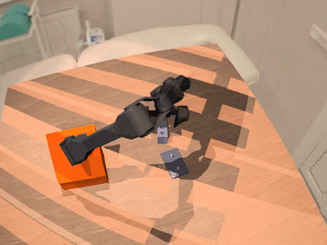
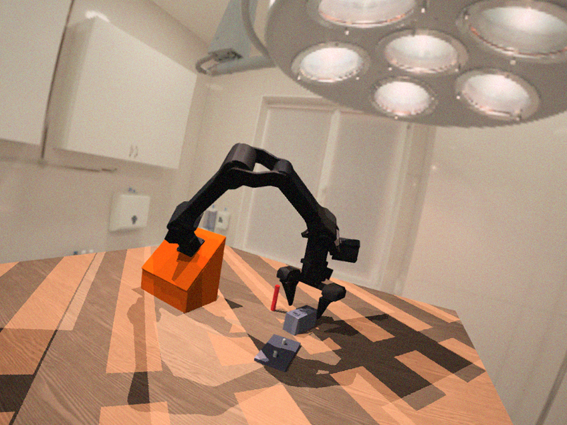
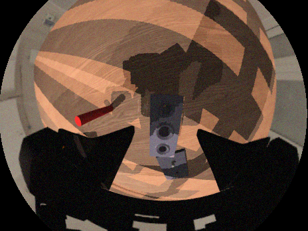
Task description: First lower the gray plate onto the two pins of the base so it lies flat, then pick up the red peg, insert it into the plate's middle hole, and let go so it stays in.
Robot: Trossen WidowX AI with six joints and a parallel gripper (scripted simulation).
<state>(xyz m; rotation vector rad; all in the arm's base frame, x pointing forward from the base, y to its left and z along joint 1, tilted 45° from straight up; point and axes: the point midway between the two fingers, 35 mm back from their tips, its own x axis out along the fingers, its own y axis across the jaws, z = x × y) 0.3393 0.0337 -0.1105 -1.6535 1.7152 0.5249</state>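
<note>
My gripper tip is now 1 cm above the gray plate. From my gripper tip the other things lie so: base: 15 cm to the right, 4 cm below, 1 cm ahead; red peg: 11 cm behind, 4 cm to the left, 1 cm below.
</note>
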